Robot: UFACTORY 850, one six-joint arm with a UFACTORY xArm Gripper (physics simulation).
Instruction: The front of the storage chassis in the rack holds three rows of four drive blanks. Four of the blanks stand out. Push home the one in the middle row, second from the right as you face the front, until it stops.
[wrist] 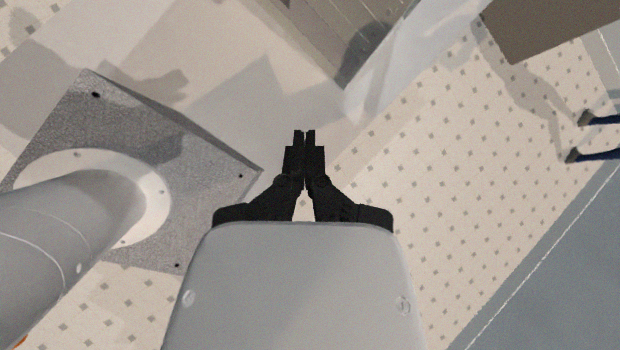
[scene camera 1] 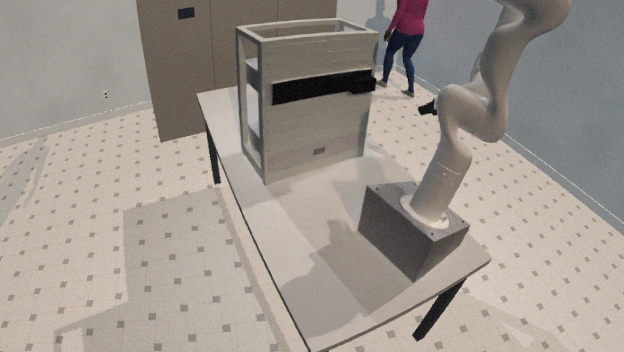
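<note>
The storage chassis [scene camera 1: 311, 88] is a black band across the upper front of the beige rack [scene camera 1: 315, 120] in the scene view. A dark block [scene camera 1: 361, 85] stands out at the right end of its front. The single blanks and their rows are too dark and small to tell apart. My gripper [scene camera 1: 420, 108] [wrist: 305, 142] is shut and empty, with its two black fingertips together in the wrist view. It is in the air to the right of the rack and apart from it, in front of the chassis. A lower part of the rack [wrist: 320, 35] shows at the top of the wrist view.
The rack stands on the far part of the table [scene camera 1: 280, 235]. The arm's grey base block [scene camera 1: 390, 230] [wrist: 200, 200] sits on the near right part. A person [scene camera 1: 410, 40] stands on the floor beyond the rack. A brown cabinet [scene camera 1: 180, 65] is behind the table.
</note>
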